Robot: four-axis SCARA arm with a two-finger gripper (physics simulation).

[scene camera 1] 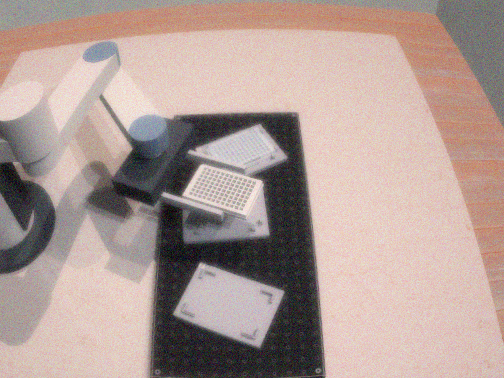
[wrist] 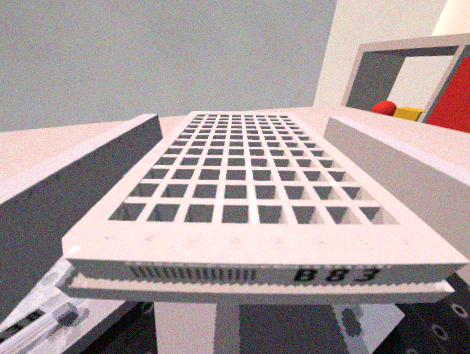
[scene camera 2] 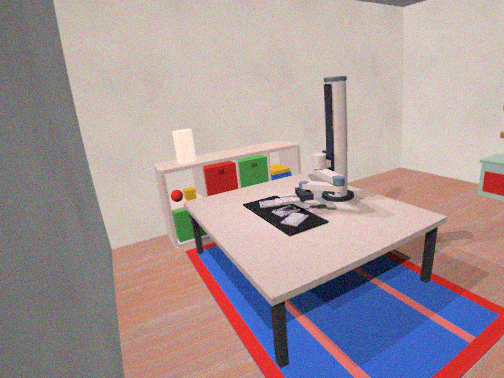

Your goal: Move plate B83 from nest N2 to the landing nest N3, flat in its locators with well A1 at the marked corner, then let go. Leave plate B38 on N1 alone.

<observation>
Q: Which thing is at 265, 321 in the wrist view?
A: A grey nest.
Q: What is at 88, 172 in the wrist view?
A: The gripper.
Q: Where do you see a grey nest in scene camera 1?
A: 197, 228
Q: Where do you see a black pegboard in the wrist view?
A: At 436, 320
</observation>
